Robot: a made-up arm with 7 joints.
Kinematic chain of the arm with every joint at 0, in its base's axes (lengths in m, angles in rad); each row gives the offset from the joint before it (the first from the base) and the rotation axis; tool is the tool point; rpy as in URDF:
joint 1: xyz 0 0 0.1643 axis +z
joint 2: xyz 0 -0.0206 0.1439 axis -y
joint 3: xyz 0 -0.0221 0.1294 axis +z
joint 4: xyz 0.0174 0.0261 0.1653 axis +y
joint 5: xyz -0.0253 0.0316 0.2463 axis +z
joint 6: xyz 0 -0.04 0.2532 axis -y
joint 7: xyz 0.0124 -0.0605 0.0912 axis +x
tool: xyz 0 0 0 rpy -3.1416 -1.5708 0
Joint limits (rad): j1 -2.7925..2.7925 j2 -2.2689..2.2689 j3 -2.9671..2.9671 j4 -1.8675..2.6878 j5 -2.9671..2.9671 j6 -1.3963..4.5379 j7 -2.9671..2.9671
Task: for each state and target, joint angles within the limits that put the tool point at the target. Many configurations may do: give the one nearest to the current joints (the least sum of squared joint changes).
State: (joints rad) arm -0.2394 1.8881 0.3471 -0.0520 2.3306 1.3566 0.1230
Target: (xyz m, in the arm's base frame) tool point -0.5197 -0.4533 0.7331
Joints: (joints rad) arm 0.6907 1.3916 -0.0569 0.3389 2.1683 1.4254 0.1230
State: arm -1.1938 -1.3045 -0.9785 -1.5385 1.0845 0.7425 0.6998
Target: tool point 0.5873 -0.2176 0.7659
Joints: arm -0.8942 -1.2211 -1.0127 -0.9847 1.1788 0.5576 0.6998
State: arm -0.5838 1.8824 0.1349 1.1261 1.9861 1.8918 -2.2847
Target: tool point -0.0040 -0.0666 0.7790
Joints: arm -0.5292 1.3259 -0.0693 1.7994 1.9853 1.8900 -2.2847
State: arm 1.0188 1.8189 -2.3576 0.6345 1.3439 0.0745 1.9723
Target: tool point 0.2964 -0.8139 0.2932
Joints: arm 1.3796 1.3878 -2.0526 0.6297 1.4205 0.0110 1.9723
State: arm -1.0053 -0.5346 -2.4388 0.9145 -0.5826 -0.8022 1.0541
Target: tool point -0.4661 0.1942 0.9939
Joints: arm -0.9790 0.1593 -2.3533 0.7689 -0.6669 -0.4245 1.0541
